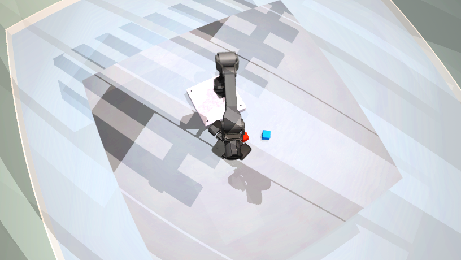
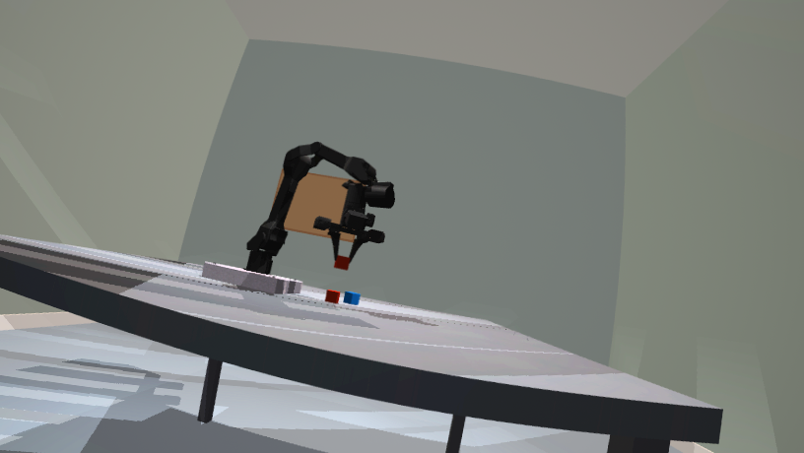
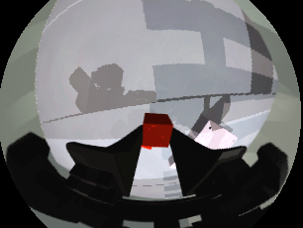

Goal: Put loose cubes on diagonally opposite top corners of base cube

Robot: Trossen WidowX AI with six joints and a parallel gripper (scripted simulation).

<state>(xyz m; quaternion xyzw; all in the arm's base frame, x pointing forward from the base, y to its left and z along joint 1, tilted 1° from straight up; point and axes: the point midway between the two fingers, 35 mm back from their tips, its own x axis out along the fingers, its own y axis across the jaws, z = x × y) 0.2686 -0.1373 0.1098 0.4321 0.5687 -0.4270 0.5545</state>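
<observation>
Right now the blue cube is 3 cm ahead of my gripper tip, 20 cm to the left of it and 10 cm below it. From my gripper tip the other things lie so: red cube: right at my gripper tip.
</observation>
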